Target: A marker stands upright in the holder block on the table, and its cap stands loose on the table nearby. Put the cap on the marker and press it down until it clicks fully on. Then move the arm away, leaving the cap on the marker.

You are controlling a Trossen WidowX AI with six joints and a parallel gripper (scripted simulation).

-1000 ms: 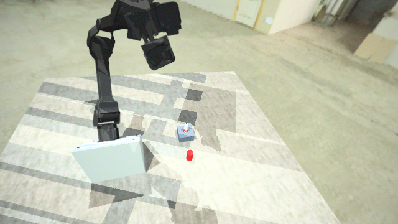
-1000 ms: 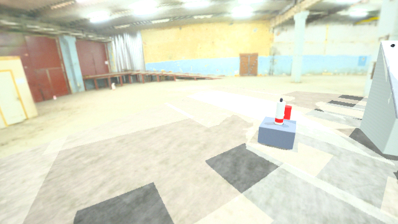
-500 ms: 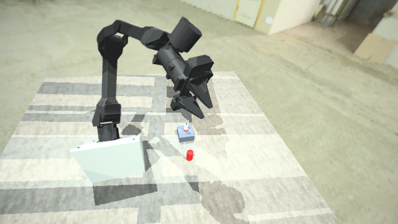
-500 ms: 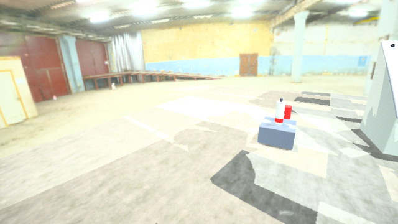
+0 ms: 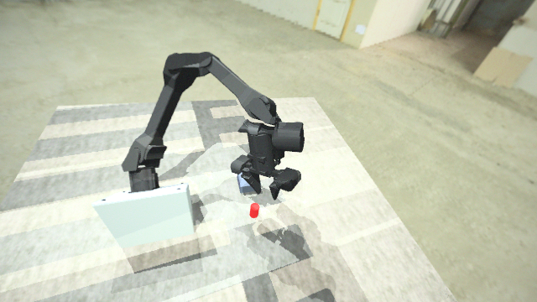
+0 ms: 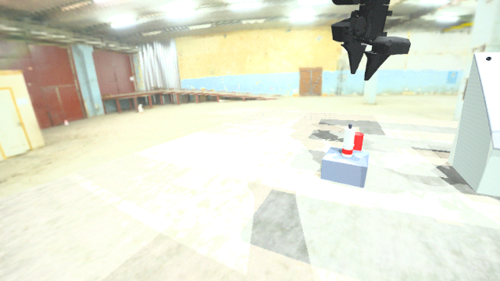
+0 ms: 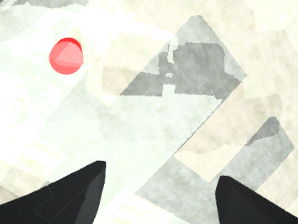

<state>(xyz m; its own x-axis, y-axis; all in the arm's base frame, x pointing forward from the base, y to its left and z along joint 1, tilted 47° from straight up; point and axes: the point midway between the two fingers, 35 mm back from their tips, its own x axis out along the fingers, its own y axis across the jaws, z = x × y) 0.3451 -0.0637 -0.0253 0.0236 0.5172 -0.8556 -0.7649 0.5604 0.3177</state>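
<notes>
My gripper tip is 2 cm past the red cap, 5 cm to the right of it and 15 cm above it. Also, from my gripper tip: holder block 3 cm behind, 18 cm to the left, 16 cm below.
</notes>
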